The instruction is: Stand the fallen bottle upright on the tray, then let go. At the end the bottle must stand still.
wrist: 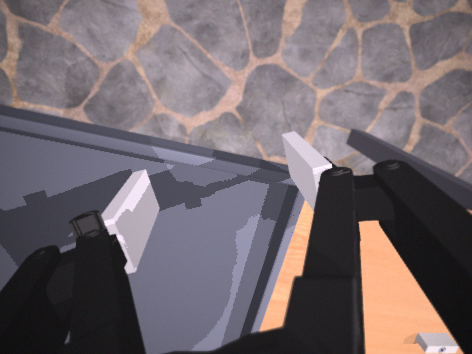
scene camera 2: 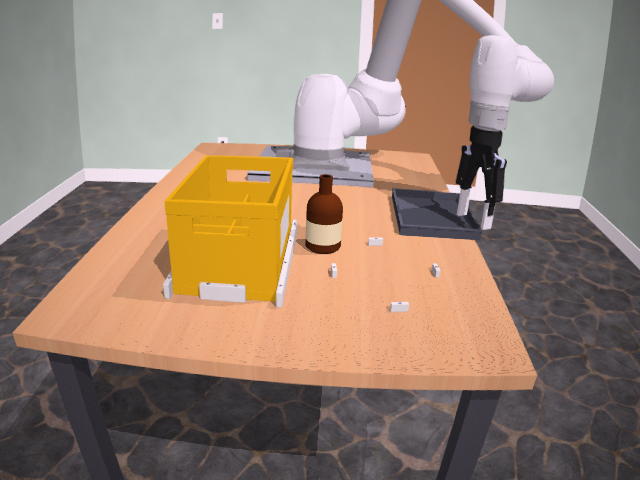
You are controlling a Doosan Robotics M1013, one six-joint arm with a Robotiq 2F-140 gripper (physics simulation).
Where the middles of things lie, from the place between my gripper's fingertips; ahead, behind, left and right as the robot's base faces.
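The dark grey tray (scene camera 2: 422, 213) is 10 mm below my hand, 80 mm behind it and 80 mm to the right of it. I also see the yellow crate (scene camera 2: 219, 231), which is 60 mm above my hand, 530 mm to the right of it and 190 mm ahead of it. As for the brown bottle (scene camera 2: 324, 213), it stands 50 mm above my hand, 110 mm ahead of it and 360 mm to the right of it.
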